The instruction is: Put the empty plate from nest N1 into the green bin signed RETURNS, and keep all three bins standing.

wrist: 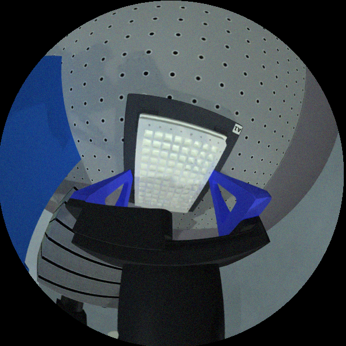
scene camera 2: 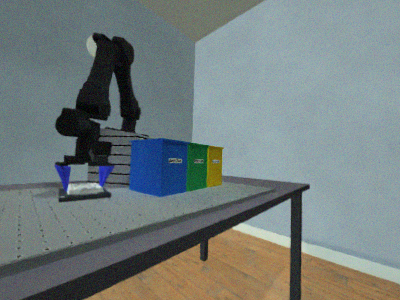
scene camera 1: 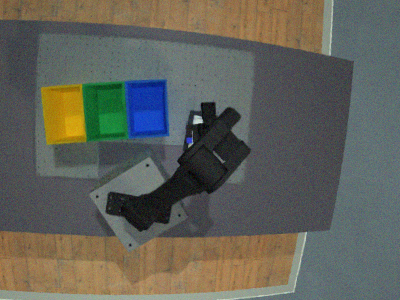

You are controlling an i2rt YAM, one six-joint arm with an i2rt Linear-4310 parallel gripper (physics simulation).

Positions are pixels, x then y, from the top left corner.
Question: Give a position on a dark nest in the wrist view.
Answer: At 166,107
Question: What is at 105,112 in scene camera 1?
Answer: A green bin.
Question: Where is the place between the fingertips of the gripper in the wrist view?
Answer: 170,173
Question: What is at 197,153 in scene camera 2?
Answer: A green bin.
